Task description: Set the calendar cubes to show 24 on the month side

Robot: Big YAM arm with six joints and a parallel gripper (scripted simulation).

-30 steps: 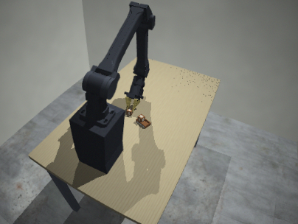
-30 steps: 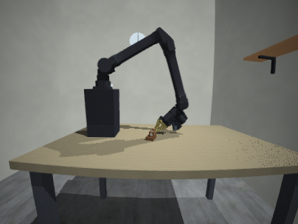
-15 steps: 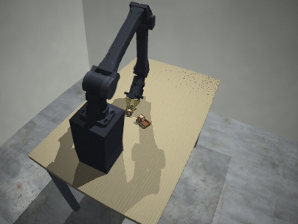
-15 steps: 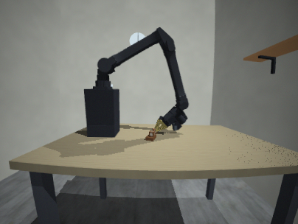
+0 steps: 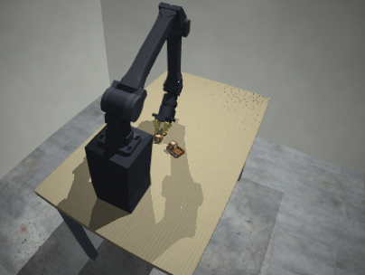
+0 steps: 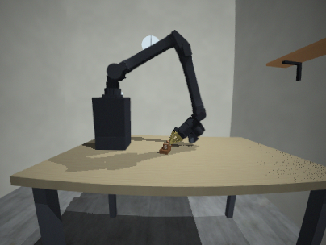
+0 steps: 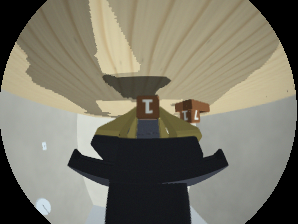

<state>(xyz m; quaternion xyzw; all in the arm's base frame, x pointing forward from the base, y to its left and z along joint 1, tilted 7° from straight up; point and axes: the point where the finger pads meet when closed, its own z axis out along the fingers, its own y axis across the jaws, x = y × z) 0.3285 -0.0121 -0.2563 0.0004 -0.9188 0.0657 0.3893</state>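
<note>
My gripper is now 1 cm past the brown digit cube and 1 cm above it. Also, from my hand: brown tray (10 cm to the right, 4 cm behind, 2 cm below).
</note>
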